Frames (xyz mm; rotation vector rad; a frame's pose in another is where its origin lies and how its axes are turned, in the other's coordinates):
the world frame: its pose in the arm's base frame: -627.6 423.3 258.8 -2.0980 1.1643 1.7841
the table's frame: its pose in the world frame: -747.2 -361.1 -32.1 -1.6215 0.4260 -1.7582
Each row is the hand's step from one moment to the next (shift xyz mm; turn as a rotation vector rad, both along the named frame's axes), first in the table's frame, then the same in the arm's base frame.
Working: the table's frame: its pose in the arm's base frame: -366.9 991.8 805.2 1.9613 2.1012 -0.8536

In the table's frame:
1: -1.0 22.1 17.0 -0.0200 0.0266 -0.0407
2: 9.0 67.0 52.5 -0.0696 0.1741 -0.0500
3: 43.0 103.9 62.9 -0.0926 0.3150 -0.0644
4: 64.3 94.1 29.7 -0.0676 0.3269 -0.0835
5: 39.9 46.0 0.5 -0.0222 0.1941 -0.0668
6: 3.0 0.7 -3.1 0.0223 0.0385 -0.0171
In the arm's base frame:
1: 16.6 -9.5 -20.3 0.0391 0.0022 0.0351
2: 48.4 -18.7 -68.1 0.1890 -0.0383 0.0213
3: 76.0 5.3 -103.9 0.3303 -0.0531 0.0013
4: 72.7 40.3 -83.4 0.3434 -0.0221 0.0017
5: 38.2 33.9 -33.2 0.2061 0.0110 0.0069
6: 1.1 4.1 0.9 0.0382 0.0273 -0.0080

